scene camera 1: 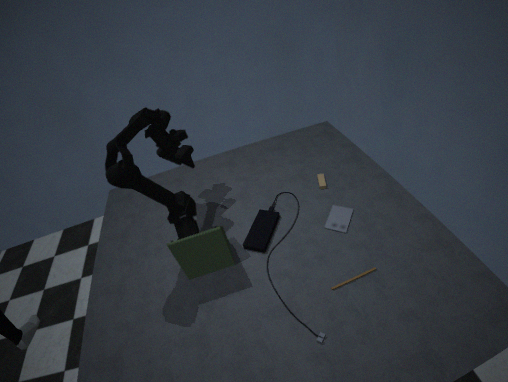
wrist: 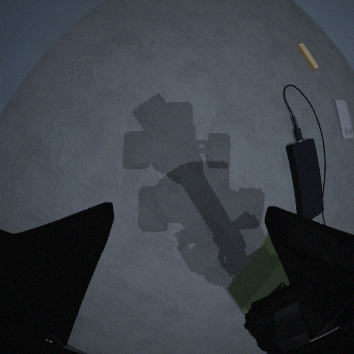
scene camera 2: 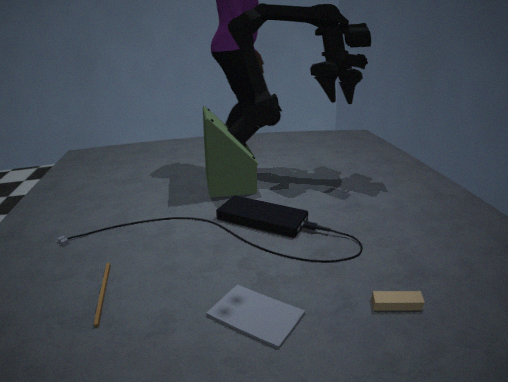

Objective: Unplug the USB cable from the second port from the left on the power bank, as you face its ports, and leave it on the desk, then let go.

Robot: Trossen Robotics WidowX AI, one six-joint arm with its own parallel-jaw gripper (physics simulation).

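Frame: origin at the arm's base, x down, y ahead, z right, level; centimetres.
Where they show: gripper, fingertip midpoint: [scene camera 1: 187, 165] [wrist: 192, 213] [scene camera 2: 342, 103]; arm's base at its link origin: [scene camera 1: 188, 236] [wrist: 280, 305] [scene camera 2: 236, 136].
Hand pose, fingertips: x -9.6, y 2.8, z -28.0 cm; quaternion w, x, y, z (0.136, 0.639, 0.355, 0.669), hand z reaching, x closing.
Each offset is from my fingertips to the centre of the thing. "*": to the spot under its first point.
A black power bank {dz +24.0, dx +20.1, dy +21.7 cm} [scene camera 1: 261, 230] [scene camera 2: 262, 215] [wrist: 306, 180] lies flat on the desk. A dark USB plug {dz +14.2, dx +20.1, dy +27.8 cm} [scene camera 1: 272, 207] [scene camera 2: 310, 226] [wrist: 298, 134] sits in its port end; a pale opening shows beside it on the side nearer scene camera 2, but the port count is too small to read. The thin black cable {* dz +16.0, dx +20.9, dy +38.3 cm} [scene camera 1: 299, 205] [scene camera 2: 320, 261] loops back past the power bank to a pale free end {* dz +66.9, dx +20.8, dy +29.0 cm} [scene camera 1: 321, 337] [scene camera 2: 62, 240] on the desk. My gripper [scene camera 1: 192, 164] [scene camera 2: 342, 102] [wrist: 192, 213] is open and empty, pointing down high above the desk, to one side of the power bank and apart from the plug.
A green wedge block [scene camera 1: 202, 254] [scene camera 2: 227, 172] [wrist: 257, 280] stands by the arm's base, near the power bank. A pale flat card {dz +28.2, dx +20.9, dy +50.3 cm} [scene camera 1: 339, 219] [scene camera 2: 257, 315] [wrist: 343, 117], a tan block {dz +6.2, dx +20.3, dy +51.9 cm} [scene camera 1: 322, 181] [scene camera 2: 397, 301] [wrist: 307, 57] and an orange stick {dz +52.9, dx +20.8, dy +44.6 cm} [scene camera 1: 354, 279] [scene camera 2: 102, 295] lie beyond the cable.
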